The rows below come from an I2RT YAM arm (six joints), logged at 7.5 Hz.
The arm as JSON. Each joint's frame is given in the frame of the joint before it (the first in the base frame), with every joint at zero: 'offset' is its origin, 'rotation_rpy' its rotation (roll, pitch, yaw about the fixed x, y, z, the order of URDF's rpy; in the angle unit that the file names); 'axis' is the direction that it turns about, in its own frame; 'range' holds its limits. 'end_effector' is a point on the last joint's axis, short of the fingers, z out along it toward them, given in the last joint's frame.
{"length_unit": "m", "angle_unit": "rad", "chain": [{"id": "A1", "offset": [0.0, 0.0, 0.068], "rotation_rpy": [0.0, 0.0, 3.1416], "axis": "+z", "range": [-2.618, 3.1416]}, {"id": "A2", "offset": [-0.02, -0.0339, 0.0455], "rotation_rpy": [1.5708, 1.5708, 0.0], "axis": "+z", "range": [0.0, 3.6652]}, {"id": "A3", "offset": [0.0, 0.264, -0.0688], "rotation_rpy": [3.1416, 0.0, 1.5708], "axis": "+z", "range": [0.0, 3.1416]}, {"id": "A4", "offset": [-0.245, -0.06, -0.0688], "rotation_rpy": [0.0, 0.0, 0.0], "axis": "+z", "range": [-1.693, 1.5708]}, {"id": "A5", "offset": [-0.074, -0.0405, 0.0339], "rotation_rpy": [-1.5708, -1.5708, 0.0], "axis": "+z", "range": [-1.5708, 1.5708]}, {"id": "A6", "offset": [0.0, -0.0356, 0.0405], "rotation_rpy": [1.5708, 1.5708, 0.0], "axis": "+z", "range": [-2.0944, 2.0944]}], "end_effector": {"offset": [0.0, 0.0, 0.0], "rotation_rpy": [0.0, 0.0, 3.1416]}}
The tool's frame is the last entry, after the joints.
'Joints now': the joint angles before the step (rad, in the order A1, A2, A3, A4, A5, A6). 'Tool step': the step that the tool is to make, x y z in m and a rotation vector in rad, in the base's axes. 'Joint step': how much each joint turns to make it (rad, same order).
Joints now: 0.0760, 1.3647, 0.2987, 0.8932, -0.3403, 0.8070
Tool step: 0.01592, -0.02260, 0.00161, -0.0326, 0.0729, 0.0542
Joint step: -0.1119, 0.0306, 0.0893, -0.1624, -0.1550, -0.0736
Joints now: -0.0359, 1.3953, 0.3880, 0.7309, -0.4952, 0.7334
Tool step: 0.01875, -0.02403, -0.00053, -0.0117, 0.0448, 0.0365
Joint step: -0.0979, 0.0768, 0.0975, -0.0996, -0.1230, -0.0665
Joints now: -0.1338, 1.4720, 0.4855, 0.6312, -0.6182, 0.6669
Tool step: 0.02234, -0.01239, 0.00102, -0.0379, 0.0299, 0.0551
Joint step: -0.0376, 0.0821, 0.1184, -0.1171, -0.0694, -0.0938
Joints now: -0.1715, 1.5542, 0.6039, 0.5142, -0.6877, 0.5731
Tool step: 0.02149, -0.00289, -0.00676, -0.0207, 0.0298, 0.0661
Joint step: -0.0015, 0.0982, 0.0984, -0.0722, -0.0487, -0.0706
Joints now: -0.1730, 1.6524, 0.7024, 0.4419, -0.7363, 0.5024
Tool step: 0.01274, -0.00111, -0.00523, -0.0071, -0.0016, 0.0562
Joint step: -0.0002, 0.0624, 0.0552, -0.0222, -0.0455, -0.0469
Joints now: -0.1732, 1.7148, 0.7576, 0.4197, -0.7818, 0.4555
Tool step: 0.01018, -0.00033, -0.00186, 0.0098, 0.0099, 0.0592
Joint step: 0.0003, 0.0429, 0.0552, -0.0493, -0.0542, -0.0353
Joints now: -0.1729, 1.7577, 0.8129, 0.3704, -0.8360, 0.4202
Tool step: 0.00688, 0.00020, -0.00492, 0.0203, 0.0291, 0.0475
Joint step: 0.0008, 0.0393, 0.0412, -0.0502, -0.0470, -0.0213
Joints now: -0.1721, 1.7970, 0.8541, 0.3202, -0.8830, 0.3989
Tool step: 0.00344, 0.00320, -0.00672, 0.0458, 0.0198, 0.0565
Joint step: 0.0066, 0.0355, 0.0153, -0.0016, -0.0650, 0.0068
